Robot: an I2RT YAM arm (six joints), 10 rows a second.
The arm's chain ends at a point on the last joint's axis. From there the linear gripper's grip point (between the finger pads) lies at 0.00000 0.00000 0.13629 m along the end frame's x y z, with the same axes.
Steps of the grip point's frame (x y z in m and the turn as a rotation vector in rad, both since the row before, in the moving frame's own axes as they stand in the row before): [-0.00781 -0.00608 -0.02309 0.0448 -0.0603 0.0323]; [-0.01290 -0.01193 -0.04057 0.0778 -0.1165 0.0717]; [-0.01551 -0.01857 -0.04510 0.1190 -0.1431 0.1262]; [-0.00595 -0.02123 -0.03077 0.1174 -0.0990 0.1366]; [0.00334 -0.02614 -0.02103 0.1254 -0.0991 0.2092]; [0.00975 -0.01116 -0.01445 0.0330 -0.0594 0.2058]
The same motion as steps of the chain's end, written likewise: [0.00030 0.00015 -0.02271 0.0448 -0.0603 0.0323]; [0.00253 -0.00080 -0.03924 0.0778 -0.1165 0.0717]; [0.00281 -0.00126 -0.04275 0.1190 -0.1431 0.1262]; [0.00636 -0.00442 -0.02917 0.1174 -0.0990 0.1366]; [0.01491 -0.00784 -0.01930 0.1254 -0.0991 0.2092]; [0.01732 -0.00587 -0.01414 0.0330 -0.0594 0.2058]
